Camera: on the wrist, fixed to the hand. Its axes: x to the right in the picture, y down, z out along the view.
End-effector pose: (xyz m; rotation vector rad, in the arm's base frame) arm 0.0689 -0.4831 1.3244 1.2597 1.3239 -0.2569
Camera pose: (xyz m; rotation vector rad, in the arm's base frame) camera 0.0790 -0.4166 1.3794 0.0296 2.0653 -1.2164
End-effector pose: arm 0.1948 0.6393 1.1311 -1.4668 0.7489 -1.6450
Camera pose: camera 0.1467 0.6105 1.0647 1.7638 0.4532 2.1586
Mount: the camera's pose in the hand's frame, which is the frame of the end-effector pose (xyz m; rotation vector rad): -0.0089 0.0623 -0.0599 -0.0213 0.0450 -1.4826
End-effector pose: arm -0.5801 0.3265 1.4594 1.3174 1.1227 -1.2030
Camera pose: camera -0.5140 0.3809 1.4743 0.2887 2.2364 -2.1146
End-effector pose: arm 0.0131 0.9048 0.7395 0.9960 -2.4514 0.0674
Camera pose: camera 0.0023 0.9695 0.7964 2.4139 -1.1371 -0.4105
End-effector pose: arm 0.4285 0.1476 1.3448 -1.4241 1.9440 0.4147
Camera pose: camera 0.3521 0.1391 1.3854 -2.3827 0.4866 -0.3042
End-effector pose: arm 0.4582 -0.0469 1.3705 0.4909 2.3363 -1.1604
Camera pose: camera 0.4818 0.0367 1.3671 1.2768 -2.2154 1.3516
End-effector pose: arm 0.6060 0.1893 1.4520 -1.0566 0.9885 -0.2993
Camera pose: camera 0.5388 0.1908 1.3969 -1.6489 0.0584 -1.5038
